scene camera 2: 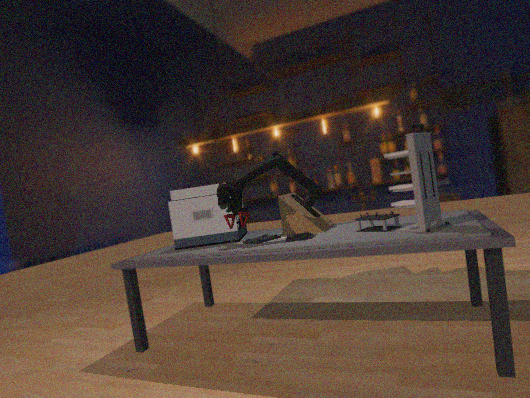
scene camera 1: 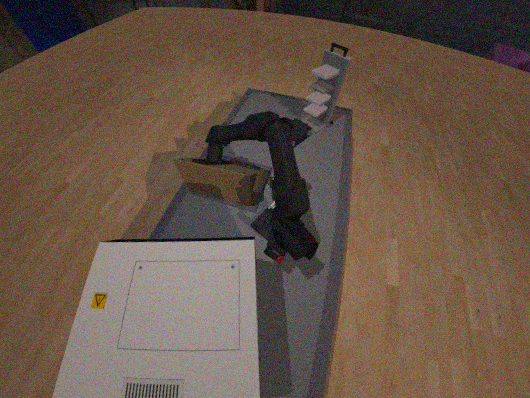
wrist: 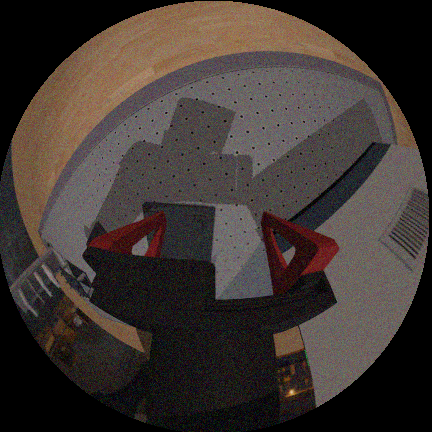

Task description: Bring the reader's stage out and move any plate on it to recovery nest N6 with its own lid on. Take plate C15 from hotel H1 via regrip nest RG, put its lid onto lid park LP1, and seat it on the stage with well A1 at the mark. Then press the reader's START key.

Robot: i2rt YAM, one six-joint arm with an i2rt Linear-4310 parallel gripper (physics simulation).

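Frame: origin at the arm's base, x ahead, y left, z up, level; metres.
Seen in the pictures: gripper, fingertip midpoint: (scene camera 2: 237,228) (wrist: 213,216); arm's base at its link origin: (scene camera 2: 304,206) (scene camera 1: 213,162).
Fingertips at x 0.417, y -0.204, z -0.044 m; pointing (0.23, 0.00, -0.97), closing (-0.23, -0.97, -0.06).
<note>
Pixels of each thing's top centre, then the offset from my fingertips to it. "spot": a spot on its surface instead. Level surfaces: height alone.
- big white box at its top centre: (scene camera 1: 161,316) (scene camera 2: 206,186) 0.175 m back, 0.306 m right, 0.245 m up
- dark grey flat pad at a spot on its surface: (wrist: 192,232) spot: 0.050 m back, 0.051 m left, 0.072 m down
- perforated bench top at its surface level: 0.084 m down
The reader, a big white box (scene camera 1: 190,310) (scene camera 2: 192,217) (wrist: 360,305), stands at one end of the bench. Its stage and START key cannot be made out. My gripper (scene camera 2: 236,220) (wrist: 213,216) is open and empty beside the reader, above the bench, with its red fingers wide apart. A dark grey flat pad (wrist: 192,232) lies below the left finger; its label is not readable. The hotel, a tall grey rack (scene camera 1: 340,75) (scene camera 2: 422,185), stands at the far end. Pale plates (scene camera 1: 326,71) (scene camera 1: 318,97) (scene camera 1: 316,109) show at its levels. I cannot tell which is C15.
A wooden wedge-shaped block (scene camera 1: 215,182) (scene camera 2: 295,220) stands under the arm's base, mid-bench. A low stand with short posts (scene camera 2: 379,217) is between it and the hotel. The perforated bench top (scene camera 1: 330,165) (wrist: 280,100) ends at a raised-looking edge. Shadows fall beside the reader.
</note>
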